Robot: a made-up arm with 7 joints. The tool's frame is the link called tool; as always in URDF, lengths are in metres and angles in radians. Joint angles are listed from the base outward.
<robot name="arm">
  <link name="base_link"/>
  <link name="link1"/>
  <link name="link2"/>
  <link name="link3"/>
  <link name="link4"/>
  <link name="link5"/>
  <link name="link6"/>
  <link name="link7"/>
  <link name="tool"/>
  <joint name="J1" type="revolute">
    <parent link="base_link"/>
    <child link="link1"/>
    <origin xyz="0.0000 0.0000 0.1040" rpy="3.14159 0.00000 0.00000"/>
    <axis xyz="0 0 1"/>
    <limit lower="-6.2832" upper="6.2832"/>
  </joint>
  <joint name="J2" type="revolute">
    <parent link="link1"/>
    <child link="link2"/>
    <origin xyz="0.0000 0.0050 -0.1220" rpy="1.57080 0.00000 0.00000"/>
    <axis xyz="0 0 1"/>
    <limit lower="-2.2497" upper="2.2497"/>
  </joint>
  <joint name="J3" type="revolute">
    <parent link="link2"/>
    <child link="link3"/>
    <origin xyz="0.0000 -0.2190 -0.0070" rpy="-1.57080 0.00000 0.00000"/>
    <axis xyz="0 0 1"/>
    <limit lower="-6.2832" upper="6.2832"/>
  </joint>
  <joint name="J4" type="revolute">
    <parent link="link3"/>
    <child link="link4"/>
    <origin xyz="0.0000 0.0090 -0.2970" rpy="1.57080 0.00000 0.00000"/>
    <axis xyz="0 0 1"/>
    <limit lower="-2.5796" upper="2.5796"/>
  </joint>
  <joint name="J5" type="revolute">
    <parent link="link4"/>
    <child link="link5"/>
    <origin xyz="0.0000 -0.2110 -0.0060" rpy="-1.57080 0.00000 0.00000"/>
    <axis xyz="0 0 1"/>
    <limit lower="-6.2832" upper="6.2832"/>
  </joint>
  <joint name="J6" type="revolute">
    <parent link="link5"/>
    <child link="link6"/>
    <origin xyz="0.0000 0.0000 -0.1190" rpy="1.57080 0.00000 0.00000"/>
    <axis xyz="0 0 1"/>
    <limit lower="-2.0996" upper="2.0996"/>
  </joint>
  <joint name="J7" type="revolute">
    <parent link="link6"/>
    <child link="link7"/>
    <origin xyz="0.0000 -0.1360 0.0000" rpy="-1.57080 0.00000 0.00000"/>
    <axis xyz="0 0 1"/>
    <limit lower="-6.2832" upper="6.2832"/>
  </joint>
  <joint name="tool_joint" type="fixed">
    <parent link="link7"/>
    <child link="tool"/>
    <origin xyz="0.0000 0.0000 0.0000"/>
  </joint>
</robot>
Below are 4 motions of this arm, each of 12 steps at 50 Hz.
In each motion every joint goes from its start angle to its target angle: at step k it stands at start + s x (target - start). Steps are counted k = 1, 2, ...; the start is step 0. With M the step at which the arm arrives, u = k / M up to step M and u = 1 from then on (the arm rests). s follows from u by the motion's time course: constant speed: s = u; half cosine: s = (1 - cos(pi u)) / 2; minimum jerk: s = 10 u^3 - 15 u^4 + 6 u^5.
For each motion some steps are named. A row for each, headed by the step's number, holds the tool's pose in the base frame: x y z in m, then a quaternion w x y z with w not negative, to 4 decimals.
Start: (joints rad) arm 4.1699 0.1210 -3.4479 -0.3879 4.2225 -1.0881 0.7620
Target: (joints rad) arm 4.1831 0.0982 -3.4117 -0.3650 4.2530 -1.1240 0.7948
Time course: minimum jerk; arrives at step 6
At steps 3, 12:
3: -0.1910 0.0626 1.1148 0.2619 -0.8324 -0.3356 -0.3550
12: -0.1842 0.0536 1.1152 0.2762 -0.8354 -0.3081 -0.3618

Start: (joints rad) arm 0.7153 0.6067 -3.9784 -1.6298 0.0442 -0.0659 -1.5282
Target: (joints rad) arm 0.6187 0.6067 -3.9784 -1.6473 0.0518 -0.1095 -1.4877
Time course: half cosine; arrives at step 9
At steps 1, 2, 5, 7, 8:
1: 0.6173 -0.0805 0.4485 0.5679 0.4604 -0.2146 -0.6477
2: 0.6173 -0.0750 0.4475 0.5732 0.4595 -0.2118 -0.6446
5: 0.6165 -0.0449 0.4424 0.6015 0.4539 -0.1970 -0.6272
7: 0.6151 -0.0261 0.4391 0.6190 0.4502 -0.1877 -0.6155
8: 0.6146 -0.0207 0.4382 0.6241 0.4491 -0.1850 -0.6120

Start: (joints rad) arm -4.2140 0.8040 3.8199 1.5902 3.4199 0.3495 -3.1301
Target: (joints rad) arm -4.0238 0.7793 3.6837 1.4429 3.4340 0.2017 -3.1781
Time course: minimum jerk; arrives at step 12
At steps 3, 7, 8, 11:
3: 0.1627 -0.2654 0.8717 0.0523 -0.9233 -0.2083 0.3184
7: 0.1145 -0.2639 0.9056 0.0487 -0.9331 -0.1816 0.3067
8: 0.1024 -0.2624 0.9136 0.0478 -0.9352 -0.1750 0.3040
11: 0.0842 -0.2594 0.9253 0.0464 -0.9383 -0.1651 0.3003

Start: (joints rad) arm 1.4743 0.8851 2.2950 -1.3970 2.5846 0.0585 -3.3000
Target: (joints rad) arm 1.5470 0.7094 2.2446 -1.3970 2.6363 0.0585 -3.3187
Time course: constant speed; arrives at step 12
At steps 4, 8, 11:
4: 0.3943 -0.5996 0.4164 0.4893 0.2317 -0.5093 -0.6690
8: 0.3835 -0.5922 0.4569 0.4913 0.2162 -0.5345 -0.6528
11: 0.3757 -0.5848 0.4864 0.4929 0.2040 -0.5527 -0.6403

